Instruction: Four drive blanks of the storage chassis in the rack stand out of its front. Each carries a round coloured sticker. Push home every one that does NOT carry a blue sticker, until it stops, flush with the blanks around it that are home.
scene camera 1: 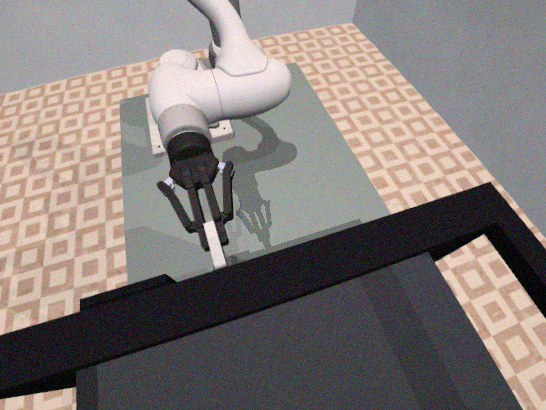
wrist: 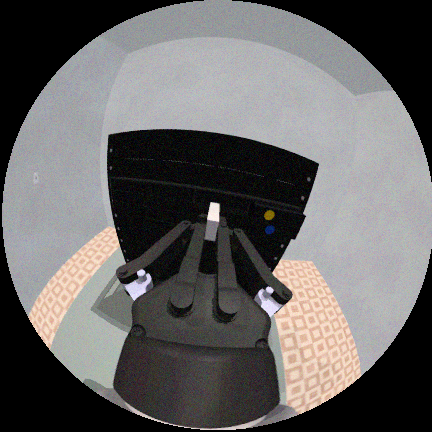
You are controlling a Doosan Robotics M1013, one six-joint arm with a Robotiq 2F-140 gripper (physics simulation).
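My gripper is shut on a white bar, which sticks out past the fingertips towards the front of the black rack. Whether the bar's tip touches a blank cannot be told. In the wrist view, a yellow sticker sits right of the bar, with a blue sticker below it. The dark blanks there stand out past the rack's right side; in the scene view a dark block juts from the front at left. Other stickers do not show; the gripper covers part of the front.
The rack's black top frame crosses the scene view, with a dark grey top panel behind its front beam. The arm's base plate stands on a grey-green mat over the patterned floor. Grey walls stand around.
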